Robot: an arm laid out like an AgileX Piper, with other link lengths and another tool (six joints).
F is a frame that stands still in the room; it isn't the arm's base.
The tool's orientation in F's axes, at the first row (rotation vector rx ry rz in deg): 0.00 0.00 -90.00
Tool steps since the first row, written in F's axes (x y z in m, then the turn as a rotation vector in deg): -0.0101 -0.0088 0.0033 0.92 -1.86 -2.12; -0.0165 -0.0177 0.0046 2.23 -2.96 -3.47; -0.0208 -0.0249 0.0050 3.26 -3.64 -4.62; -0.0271 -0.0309 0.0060 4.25 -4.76 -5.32; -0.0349 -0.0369 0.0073 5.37 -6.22 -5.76; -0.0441 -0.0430 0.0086 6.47 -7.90 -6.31; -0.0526 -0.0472 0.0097 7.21 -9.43 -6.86
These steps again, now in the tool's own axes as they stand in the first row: 0.0088 -0.0101 0.0033 1.86 0.92 -2.12; 0.0177 -0.0165 0.0046 2.96 2.23 -3.47; 0.0249 -0.0208 0.0050 3.64 3.26 -4.62; 0.0309 -0.0271 0.0060 4.76 4.25 -5.32; 0.0369 -0.0349 0.0073 6.22 5.37 -5.76; 0.0430 -0.0441 0.0086 7.90 6.47 -6.31; 0.0472 -0.0526 0.0097 9.43 7.21 -6.86
